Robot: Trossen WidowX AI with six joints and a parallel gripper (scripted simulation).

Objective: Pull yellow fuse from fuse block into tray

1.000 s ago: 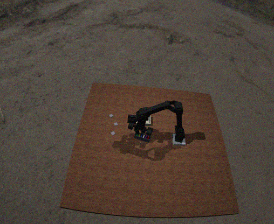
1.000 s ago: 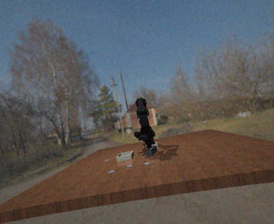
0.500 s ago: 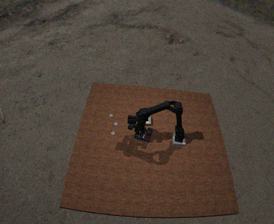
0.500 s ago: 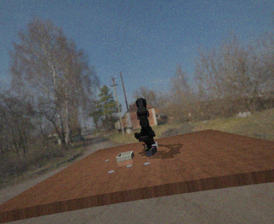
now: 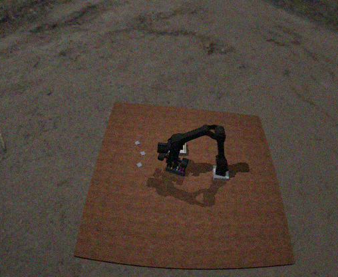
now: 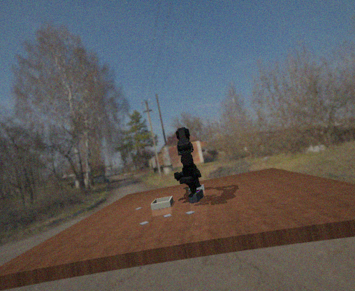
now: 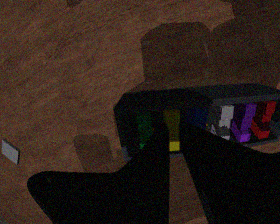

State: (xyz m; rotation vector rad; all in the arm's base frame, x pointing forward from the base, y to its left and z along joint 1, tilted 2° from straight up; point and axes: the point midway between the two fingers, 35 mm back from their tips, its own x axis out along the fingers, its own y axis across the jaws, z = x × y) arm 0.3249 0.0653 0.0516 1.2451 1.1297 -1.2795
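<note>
The white tray lies 180 mm to the right of my gripper tip, 30 mm below it and 10 mm ahead of it. The rest, counted from my gripper tip: yellow fuse (10 mm below).
</note>
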